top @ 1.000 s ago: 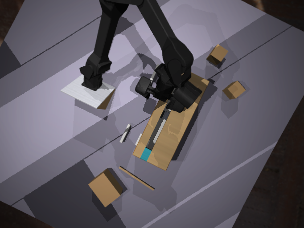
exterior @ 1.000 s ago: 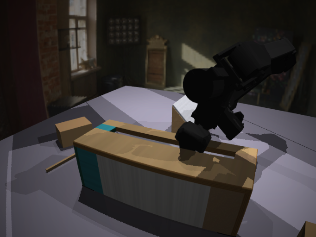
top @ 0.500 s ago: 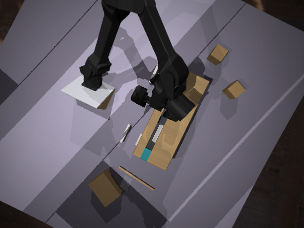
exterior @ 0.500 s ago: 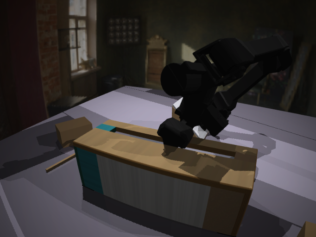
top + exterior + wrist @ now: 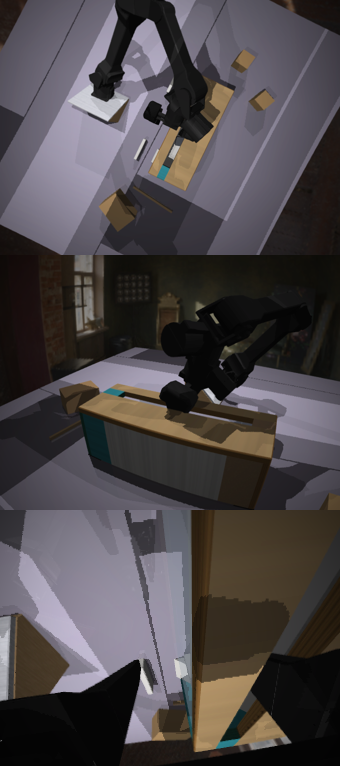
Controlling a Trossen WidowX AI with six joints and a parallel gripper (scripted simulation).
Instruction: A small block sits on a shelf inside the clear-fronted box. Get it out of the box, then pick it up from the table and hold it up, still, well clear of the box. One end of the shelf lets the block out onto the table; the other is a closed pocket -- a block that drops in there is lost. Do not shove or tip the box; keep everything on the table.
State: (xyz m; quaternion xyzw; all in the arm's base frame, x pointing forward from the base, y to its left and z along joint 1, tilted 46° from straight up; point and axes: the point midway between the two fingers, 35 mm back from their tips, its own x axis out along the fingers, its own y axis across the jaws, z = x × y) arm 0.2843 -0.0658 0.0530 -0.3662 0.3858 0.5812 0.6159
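My gripper tip is 40 mm short of the wooden box, 20 mm to the right of it and 20 mm above it. Round my gripper tip: thin wooden stick (290 mm to the right, 80 mm below, 60 mm ahead); then wooden block (370 mm to the right, 60 mm below, 50 mm behind).
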